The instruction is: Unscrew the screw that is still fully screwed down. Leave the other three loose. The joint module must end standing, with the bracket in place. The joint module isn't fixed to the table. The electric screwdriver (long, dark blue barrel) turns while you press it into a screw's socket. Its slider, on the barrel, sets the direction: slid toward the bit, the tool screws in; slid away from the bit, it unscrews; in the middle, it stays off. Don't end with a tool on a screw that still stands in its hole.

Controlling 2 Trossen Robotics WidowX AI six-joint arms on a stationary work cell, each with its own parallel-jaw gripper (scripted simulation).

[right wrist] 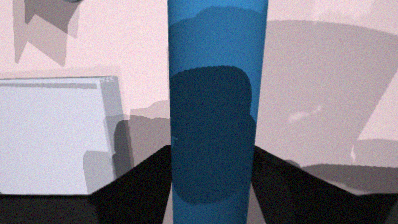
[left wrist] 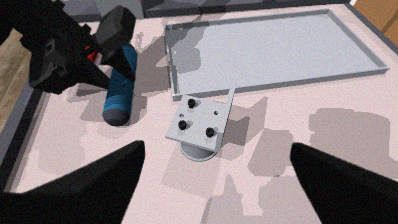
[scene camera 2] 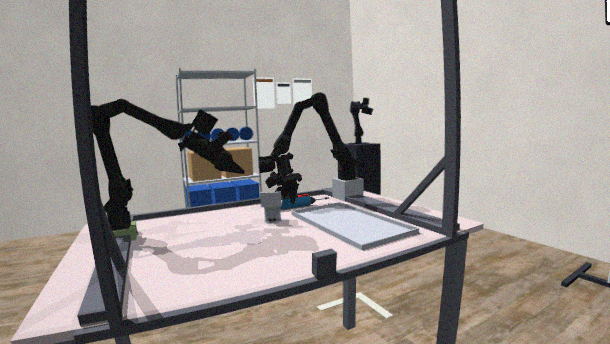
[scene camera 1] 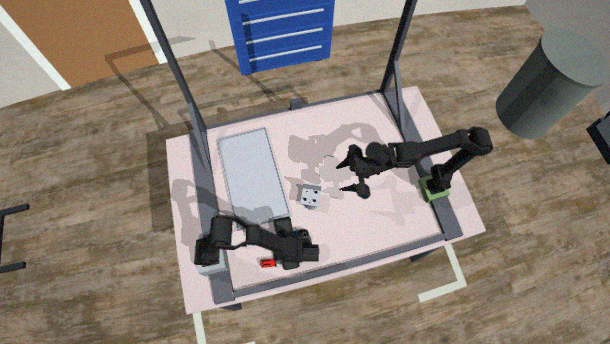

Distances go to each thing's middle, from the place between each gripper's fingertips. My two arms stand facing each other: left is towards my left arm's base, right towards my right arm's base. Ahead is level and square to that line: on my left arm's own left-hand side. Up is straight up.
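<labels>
From my right hand, the blue electric screwdriver (right wrist: 215, 61) is 3 cm to the right, 2 cm behind and 3 cm below. The L-shaped bracket (left wrist: 199, 118) is 14 cm to the left of that same right hand, 13 cm behind it and 3 cm above it. As for the shallow grey tray (scene camera 1: 256, 193), it's 5 cm to the right of my right hand, 31 cm behind it and 4 cm below it.
My left hand (scene camera 1: 338, 178) has the tray 20 cm behind it, 31 cm to the right of it and 20 cm below it. The bracket is 2 cm behind my left hand, 12 cm to the right of it and 13 cm below it, while the screwdriver is 9 cm ahead of that hand, 29 cm to the right of it and 19 cm below it.
</labels>
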